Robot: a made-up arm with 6 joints.
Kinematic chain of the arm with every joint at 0, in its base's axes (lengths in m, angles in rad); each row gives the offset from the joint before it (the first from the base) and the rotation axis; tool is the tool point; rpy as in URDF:
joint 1: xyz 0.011 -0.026 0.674 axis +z
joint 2: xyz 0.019 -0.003 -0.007 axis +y
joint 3: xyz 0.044 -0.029 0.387 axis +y
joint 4: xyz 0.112 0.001 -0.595 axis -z
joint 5: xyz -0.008 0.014 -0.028 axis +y
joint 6: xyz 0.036 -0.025 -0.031 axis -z
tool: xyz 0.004 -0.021 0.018 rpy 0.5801 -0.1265 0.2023
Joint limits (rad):
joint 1: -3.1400..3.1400
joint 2: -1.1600..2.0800
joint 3: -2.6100..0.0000
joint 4: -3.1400..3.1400
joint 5: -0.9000..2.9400
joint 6: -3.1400..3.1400
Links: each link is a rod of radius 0.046 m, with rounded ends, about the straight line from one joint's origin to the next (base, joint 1, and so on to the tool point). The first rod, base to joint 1, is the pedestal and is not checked.
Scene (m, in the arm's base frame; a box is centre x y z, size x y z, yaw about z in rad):
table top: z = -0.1
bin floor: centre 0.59 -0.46 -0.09 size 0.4 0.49 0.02 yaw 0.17
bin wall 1: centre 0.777 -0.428 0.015 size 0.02 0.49 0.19 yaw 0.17
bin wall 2: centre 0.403 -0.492 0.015 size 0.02 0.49 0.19 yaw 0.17
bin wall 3: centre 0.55 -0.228 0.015 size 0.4 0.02 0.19 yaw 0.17
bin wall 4: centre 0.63 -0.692 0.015 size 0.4 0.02 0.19 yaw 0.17
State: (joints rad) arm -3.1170 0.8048 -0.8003 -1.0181 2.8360 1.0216
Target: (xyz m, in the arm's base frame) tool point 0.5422 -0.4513 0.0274
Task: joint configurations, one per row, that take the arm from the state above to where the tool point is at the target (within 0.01 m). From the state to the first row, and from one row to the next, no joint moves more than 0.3 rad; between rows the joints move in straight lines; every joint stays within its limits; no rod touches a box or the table.
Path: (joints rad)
1: -2.8342 0.8332 -0.8625 -1.0301 2.8257 1.0234
2: -2.5514 0.8616 -0.9248 -1.0421 2.8154 1.0252
3: -2.2686 0.8899 -0.9870 -1.0541 2.8052 1.0270
4: -1.9858 0.9183 -1.0492 -1.0661 2.7949 1.0288
5: -1.7030 0.9467 -1.1115 -1.0781 2.7846 1.0306
6: -1.4202 0.9751 -1.1737 -1.0902 2.7743 1.0325
7: -1.1374 1.0034 -1.2359 -1.1022 2.7640 1.0343
8: -0.8546 1.0318 -1.2982 -1.1142 2.7537 1.0361
9: -0.5718 1.0602 -1.3604 -1.1262 2.7435 1.0379
10: -0.5717 1.3489 -1.6254 -1.1524 2.7124 1.0222
11: -0.5715 1.6377 -1.8904 -1.1786 2.6814 1.0065

